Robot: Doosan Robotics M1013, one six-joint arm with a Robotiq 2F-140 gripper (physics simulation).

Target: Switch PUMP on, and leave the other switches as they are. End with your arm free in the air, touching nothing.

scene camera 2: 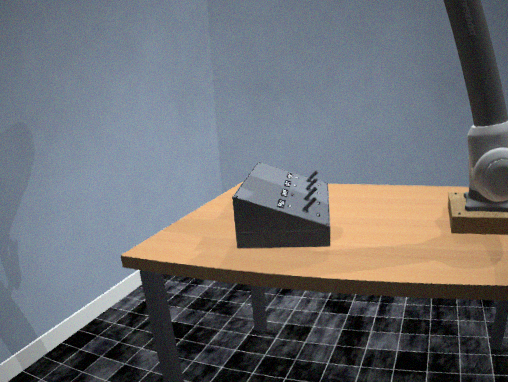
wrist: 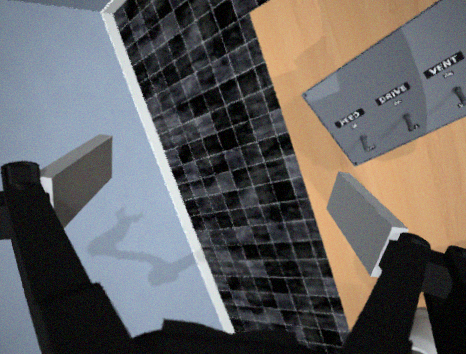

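Where they show: gripper, fingertip midpoint: [wrist: 225,174]; arm's base, origin of the base link: [scene camera 2: 490,203].
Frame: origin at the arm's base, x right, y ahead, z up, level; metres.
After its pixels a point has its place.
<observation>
A dark grey sloped switch box [scene camera 2: 280,227] @[x -0.353, y 0.602, z 0.008 m] [wrist: 360,80] @[x -0.234, y 0.714, z 0.081 m] stands on the table. In the scene view its several levers lean a similar way, but their labels are too small to read. The wrist view cuts the panel off at the right. It shows the DRIVE label [wrist: 392,94] @[x -0.172, y 0.659, z 0.056 m], the VENT label [wrist: 444,65] @[x -0.055, y 0.694, z 0.056 m] and a blurred label [wrist: 349,118] @[x -0.286, y 0.624, z 0.056 m] at the panel's left end, with a lever below each. The PUMP label is not readable in either view. My gripper [wrist: 225,174] @[x -0.211, y 0.675, z 0.755 m] is open and empty, in the air apart from the box; it does not show in the scene view.
The wooden table [scene camera 2: 390,250] @[x -0.310, y 0.300, z -0.054 m] [wrist: 280,45] @[x -0.469, y 0.898, z -0.054 m] carries the box and, at the right in the scene view, the arm's base on a wooden block [scene camera 2: 477,222] @[x -0.145, y 0.050, z -0.017 m]. The arm's dark link [scene camera 2: 475,65] @[x -0.248, y 0.069, z 0.436 m] rises above it. Blue walls and a dark tiled floor [scene camera 2: 390,330] [wrist: 220,165] surround the table.
</observation>
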